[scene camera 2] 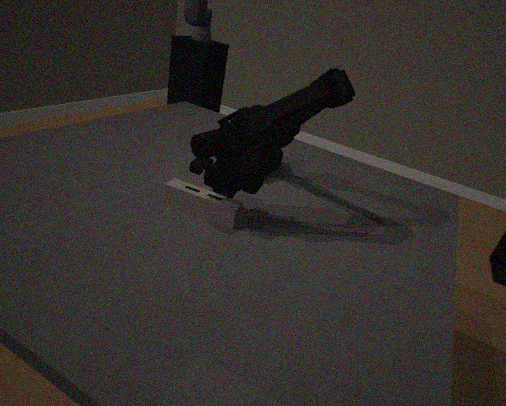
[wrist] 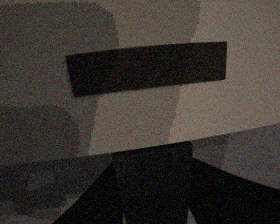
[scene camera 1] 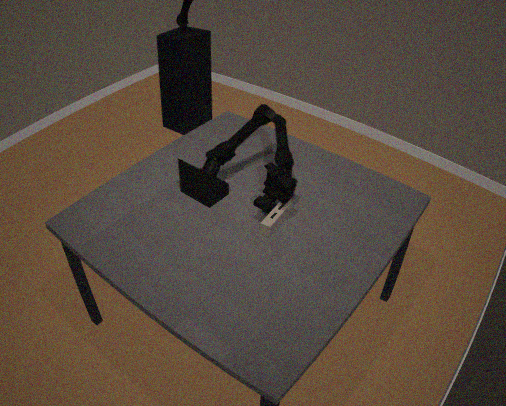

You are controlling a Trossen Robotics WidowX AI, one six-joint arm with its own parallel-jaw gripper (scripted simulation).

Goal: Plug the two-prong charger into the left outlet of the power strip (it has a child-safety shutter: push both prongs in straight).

Path:
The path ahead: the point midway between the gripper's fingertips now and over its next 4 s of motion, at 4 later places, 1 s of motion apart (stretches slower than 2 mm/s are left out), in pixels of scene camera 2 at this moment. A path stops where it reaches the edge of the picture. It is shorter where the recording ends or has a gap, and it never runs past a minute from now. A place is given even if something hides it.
My gripper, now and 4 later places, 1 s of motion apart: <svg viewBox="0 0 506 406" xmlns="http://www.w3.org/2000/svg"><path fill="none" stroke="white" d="M222 201L221 202L222 201L223 200L228 195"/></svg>

